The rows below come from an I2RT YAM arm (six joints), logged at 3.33 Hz.
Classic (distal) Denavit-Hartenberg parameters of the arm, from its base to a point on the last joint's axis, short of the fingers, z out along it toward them. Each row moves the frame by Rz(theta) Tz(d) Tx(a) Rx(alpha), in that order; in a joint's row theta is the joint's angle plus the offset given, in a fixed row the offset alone. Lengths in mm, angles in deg.
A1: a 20, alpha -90, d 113.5, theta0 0
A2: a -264, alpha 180, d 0, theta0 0
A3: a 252.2, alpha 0, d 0, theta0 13.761
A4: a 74, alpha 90, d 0, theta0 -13.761
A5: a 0, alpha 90, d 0, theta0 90
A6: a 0, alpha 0, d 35.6, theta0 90
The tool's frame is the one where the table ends.
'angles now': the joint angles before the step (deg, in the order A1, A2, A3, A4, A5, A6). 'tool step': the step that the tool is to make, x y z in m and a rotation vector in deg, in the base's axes. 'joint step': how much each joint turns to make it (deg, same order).
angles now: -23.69, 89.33, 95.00, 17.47, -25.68, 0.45
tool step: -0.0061, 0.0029, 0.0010, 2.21, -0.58, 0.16
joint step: 0.11, -1.40, -1.41, 0.63, 0.86, 2.31
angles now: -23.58, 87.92, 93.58, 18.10, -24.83, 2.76
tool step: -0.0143, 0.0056, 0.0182, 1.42, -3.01, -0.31
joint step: 0.03, -1.76, 1.45, -0.07, 1.38, 2.32
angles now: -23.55, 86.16, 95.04, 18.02, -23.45, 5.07
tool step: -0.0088, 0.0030, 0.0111, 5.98, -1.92, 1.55
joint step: 0.02, -0.95, 1.03, 0.00, 1.58, 6.76
